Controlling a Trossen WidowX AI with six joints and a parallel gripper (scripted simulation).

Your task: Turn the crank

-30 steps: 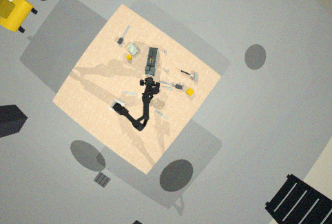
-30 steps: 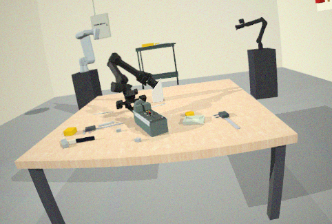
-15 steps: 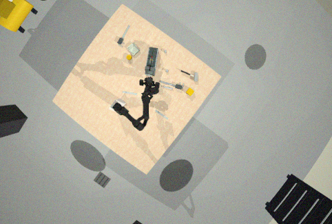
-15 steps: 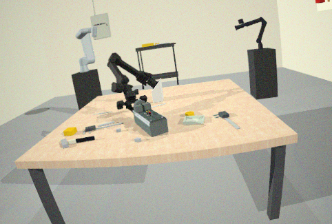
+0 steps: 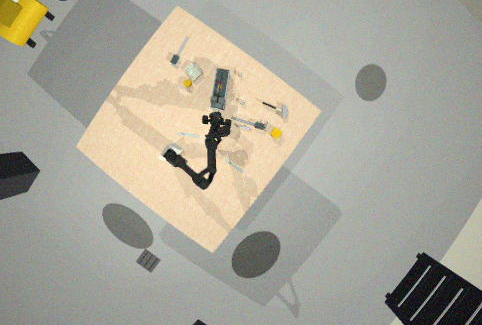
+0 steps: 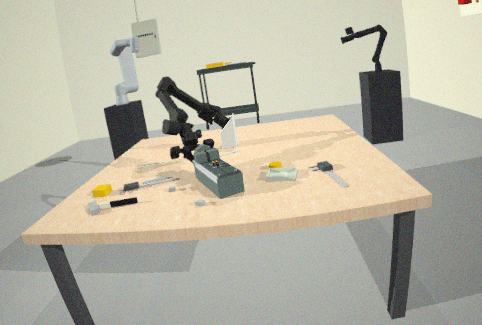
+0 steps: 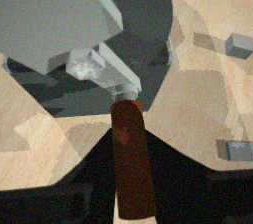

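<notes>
My gripper tip is 20 mm past the brown crank handle, 10 mm to the left of it and 30 mm below it. The rest, counted from my gripper tip: crank (10 mm to the left, 40 mm above); then red pointer (160 mm ahead, 110 mm to the left, 40 mm above); then yellow disc (20 mm ahead, 310 mm to the left, 30 mm below).
</notes>
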